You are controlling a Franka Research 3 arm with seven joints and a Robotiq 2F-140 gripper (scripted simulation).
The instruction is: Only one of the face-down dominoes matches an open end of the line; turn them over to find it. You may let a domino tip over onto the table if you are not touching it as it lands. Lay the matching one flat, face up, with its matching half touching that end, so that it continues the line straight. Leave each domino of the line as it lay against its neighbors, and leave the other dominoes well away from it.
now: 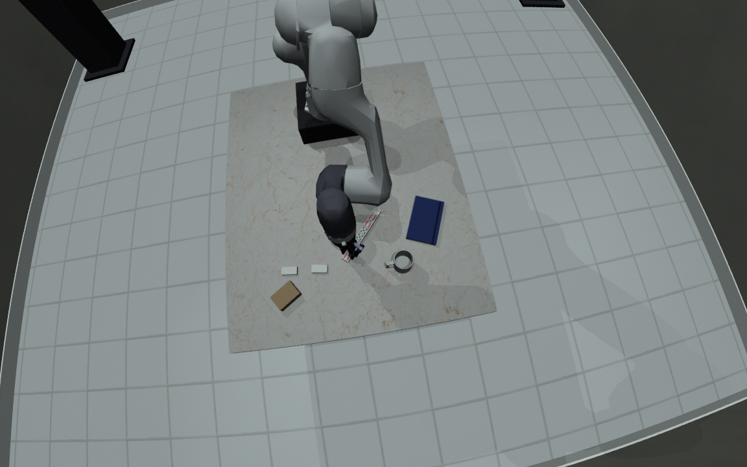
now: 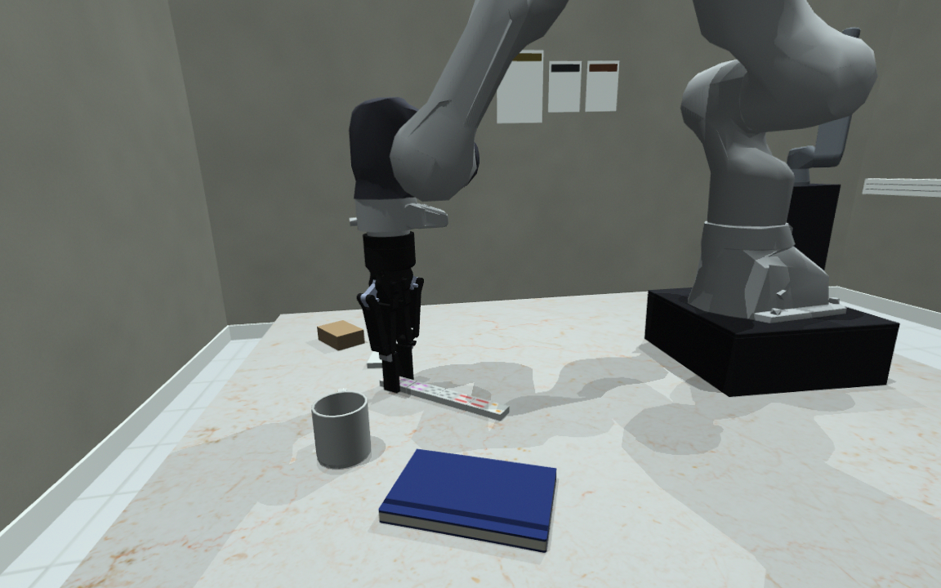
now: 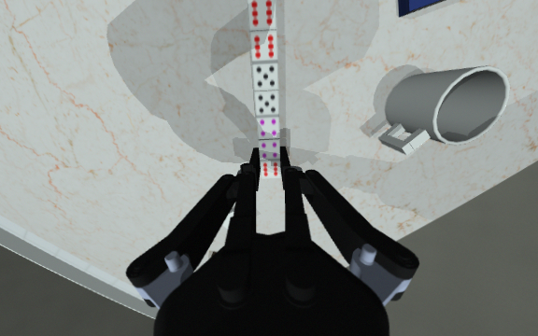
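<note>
My gripper is now 30 mm above the white domino. Also, from my hand: grey mug 60 mm ahead, 170 mm to the left; blue book 90 mm behind, 280 mm to the left, 30 mm below; brown block 130 mm ahead, 230 mm to the right, 20 mm below.
</note>
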